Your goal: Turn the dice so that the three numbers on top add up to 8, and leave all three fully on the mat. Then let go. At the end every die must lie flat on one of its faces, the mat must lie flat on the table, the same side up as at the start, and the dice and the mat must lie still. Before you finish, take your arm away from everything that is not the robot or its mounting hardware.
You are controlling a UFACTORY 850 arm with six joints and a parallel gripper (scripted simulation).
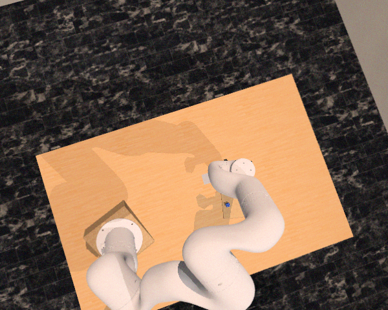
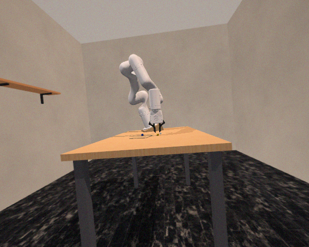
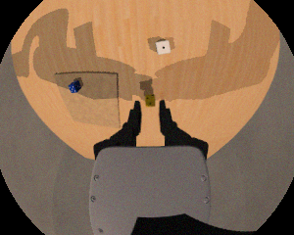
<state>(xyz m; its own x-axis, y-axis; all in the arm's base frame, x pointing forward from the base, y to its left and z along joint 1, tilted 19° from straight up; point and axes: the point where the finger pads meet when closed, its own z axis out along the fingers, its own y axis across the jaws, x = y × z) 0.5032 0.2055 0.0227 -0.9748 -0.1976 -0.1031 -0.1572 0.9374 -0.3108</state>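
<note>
Right now my hand is 4 cm above the yellow die. Round my hand: white die 9 cm behind, 1 cm to the left, 4 cm below; then tan mat 2 cm ahead, 13 cm to the right, 5 cm below; then blue die 2 cm behind, 14 cm to the right, 4 cm below.
</note>
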